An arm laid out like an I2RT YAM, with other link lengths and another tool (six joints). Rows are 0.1 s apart.
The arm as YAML. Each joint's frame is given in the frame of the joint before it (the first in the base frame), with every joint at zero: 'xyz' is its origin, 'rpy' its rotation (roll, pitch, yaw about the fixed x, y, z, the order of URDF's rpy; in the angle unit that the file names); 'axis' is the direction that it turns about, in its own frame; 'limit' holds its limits. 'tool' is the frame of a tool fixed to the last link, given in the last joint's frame.
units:
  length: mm
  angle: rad
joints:
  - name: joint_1
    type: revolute
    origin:
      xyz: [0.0, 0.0, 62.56]
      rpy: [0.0, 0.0, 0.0]
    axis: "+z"
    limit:
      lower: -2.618
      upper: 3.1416
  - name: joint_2
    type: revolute
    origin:
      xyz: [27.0, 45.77, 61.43]
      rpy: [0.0, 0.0, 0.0]
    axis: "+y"
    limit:
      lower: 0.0
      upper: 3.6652
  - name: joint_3
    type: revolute
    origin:
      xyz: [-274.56, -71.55, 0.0]
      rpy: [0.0, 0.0, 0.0]
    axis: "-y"
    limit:
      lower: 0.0
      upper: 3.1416
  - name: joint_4
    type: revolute
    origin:
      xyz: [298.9, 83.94, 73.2]
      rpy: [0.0, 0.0, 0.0]
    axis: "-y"
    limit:
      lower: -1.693
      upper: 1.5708
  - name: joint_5
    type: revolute
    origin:
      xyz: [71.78, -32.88, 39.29]
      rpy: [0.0, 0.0, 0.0]
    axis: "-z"
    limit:
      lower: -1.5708
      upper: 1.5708
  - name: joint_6
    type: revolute
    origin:
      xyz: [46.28, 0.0, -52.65]
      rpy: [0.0, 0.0, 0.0]
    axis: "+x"
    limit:
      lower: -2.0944
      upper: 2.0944
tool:
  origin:
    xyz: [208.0, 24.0, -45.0]
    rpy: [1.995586, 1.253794, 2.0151]
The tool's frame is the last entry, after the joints.
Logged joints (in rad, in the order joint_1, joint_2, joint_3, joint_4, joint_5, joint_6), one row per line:
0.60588 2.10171 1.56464 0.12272 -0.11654 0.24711
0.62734 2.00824 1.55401 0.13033 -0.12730 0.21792
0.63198 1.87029 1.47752 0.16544 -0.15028 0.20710
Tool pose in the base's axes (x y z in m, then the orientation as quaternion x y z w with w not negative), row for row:
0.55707 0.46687 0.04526 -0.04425 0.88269 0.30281 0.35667
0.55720 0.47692 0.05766 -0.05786 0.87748 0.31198 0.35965
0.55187 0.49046 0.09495 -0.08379 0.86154 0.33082 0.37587
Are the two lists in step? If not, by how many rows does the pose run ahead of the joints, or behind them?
The pose runs 2 rows behind the joints: the pose in row i belongs to the joints in row i - 2.
